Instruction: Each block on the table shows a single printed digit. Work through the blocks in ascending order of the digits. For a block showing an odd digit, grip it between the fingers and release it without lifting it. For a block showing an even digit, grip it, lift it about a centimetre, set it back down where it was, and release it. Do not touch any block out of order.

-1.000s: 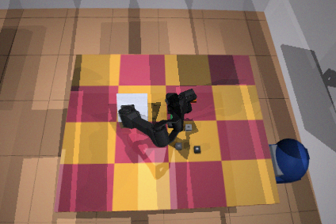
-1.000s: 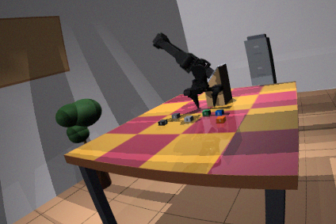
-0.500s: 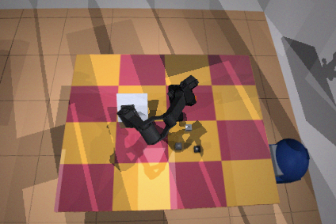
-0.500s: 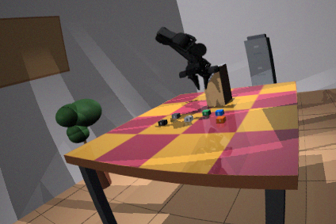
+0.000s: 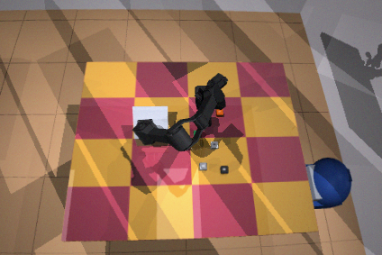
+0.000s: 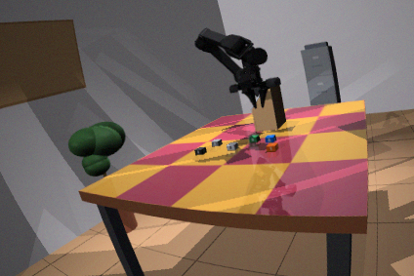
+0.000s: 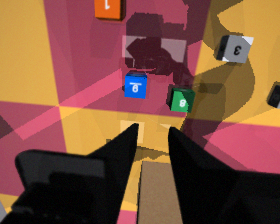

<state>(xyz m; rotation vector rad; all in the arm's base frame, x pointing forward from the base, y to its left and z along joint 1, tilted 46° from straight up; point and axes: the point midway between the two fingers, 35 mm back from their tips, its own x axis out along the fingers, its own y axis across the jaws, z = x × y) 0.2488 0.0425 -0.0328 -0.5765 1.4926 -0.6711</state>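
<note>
The blue block is 1 cm ahead of my gripper tip, 2 cm to the left of it and 12 cm below it. Also, from my gripper tip: orange block: 11 cm ahead, 6 cm to the left, 12 cm below; white block: 6 cm ahead, 11 cm to the right, 12 cm below; green block: 1 cm behind, 5 cm to the right, 12 cm below.
</note>
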